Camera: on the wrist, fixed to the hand. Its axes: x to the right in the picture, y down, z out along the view.
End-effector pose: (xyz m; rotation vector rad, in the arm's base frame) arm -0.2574 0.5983 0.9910 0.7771 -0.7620 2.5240
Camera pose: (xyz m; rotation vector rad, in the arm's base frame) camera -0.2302 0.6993 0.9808 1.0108 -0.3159 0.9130
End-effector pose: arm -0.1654 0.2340 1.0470 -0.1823 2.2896 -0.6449
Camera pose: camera -0.2051 0.1825 1.1295 -2.1160 1.5841 -0.8437
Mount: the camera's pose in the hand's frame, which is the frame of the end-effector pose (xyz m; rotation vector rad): -0.0068 -0.0881 -0.0568 -0.3081 -0.2738 -1.5469
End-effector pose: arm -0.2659 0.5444 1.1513 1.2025 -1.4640 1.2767
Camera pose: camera -0.1783 0.5994 1.1697 1.6963 -0.4457 -0.1677
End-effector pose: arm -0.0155 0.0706 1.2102 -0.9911 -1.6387 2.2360
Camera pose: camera 0.0050 0.1432 1.2833 0.5614 -1.7932 1.0316
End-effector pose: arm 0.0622 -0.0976 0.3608 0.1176 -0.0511 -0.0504
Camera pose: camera 0.0543 -0.1780 0.2937 -0.1845 -0.2153 -1.6152
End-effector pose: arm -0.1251 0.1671 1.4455 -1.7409 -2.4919 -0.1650
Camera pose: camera -0.2045 0.1225 1.4978 -0.4397 2.7196 0.3223
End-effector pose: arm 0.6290 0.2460 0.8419 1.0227 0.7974 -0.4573
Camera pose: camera 0.5443 0.2551 0.7804 -0.1429 1.2513 -1.6671
